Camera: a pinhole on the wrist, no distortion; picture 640 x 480 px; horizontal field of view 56.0 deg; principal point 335.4 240.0 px. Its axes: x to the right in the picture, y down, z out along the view. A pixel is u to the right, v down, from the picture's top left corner.
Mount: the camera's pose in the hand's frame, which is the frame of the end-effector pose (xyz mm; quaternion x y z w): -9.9 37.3 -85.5 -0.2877 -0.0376 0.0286 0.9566
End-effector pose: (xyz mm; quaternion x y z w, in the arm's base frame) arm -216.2 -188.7 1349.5 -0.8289 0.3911 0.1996 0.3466
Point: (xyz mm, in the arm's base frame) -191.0 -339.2 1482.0
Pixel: behind the camera
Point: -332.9 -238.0 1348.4
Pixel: 162.5 459.7
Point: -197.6 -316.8 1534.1
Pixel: behind the camera
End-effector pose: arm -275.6 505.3 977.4 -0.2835 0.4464 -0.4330 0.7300
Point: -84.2 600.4 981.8
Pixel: 307.3 55.6
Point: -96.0 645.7 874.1
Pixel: 320.8 321.2
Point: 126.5 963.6 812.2
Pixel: 153.1 420.1
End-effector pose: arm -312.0 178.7 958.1 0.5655 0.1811 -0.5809 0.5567
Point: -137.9 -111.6 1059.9
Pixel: 553.1 317.3
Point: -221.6 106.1 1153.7
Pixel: 115.0 330.6
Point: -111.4 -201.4 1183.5
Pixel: 435.7 333.7
